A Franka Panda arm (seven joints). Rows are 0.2 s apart.
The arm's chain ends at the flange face. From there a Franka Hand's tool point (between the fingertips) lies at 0.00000 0.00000 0.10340 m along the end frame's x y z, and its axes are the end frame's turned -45 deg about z.
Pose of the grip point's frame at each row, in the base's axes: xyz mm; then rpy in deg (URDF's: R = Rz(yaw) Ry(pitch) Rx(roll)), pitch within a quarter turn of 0, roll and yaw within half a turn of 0:
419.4, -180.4, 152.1, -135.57, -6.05, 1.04
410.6, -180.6, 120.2, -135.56, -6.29, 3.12
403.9, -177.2, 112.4, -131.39, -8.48, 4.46
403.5, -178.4, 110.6, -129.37, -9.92, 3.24
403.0, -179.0, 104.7, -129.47, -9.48, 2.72
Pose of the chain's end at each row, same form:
412.9, -252.9, 225.5, -141.41, 24.69, -32.72
406.5, -253.3, 193.6, -141.25, 24.50, -30.58
399.9, -255.3, 180.0, -136.12, 24.86, -26.56
396.7, -258.8, 175.2, -133.42, 24.62, -26.32
396.0, -259.2, 169.5, -133.75, 24.96, -27.00

